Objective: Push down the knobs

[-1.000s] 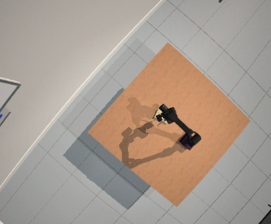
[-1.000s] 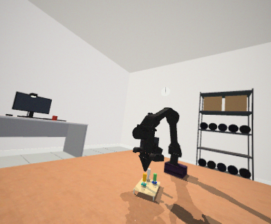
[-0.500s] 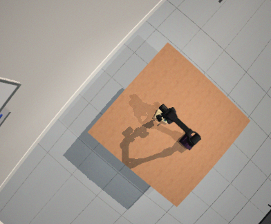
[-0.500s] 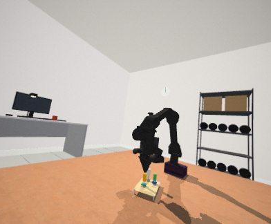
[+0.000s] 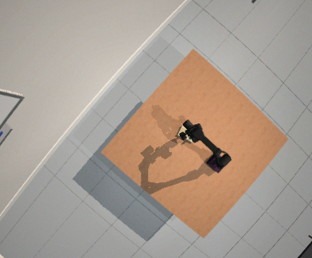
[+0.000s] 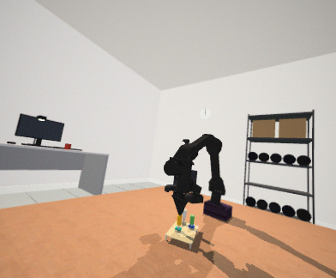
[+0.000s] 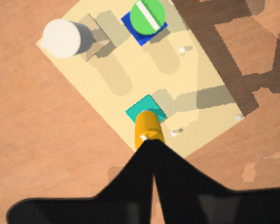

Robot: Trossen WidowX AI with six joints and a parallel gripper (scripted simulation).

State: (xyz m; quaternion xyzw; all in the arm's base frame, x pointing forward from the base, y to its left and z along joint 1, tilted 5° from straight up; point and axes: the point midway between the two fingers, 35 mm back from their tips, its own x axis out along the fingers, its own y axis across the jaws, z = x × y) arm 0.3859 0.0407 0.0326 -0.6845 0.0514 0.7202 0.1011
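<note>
My gripper tip is 70 mm past the green knob, 20 mm above it and 10 mm to the right of it.
</note>
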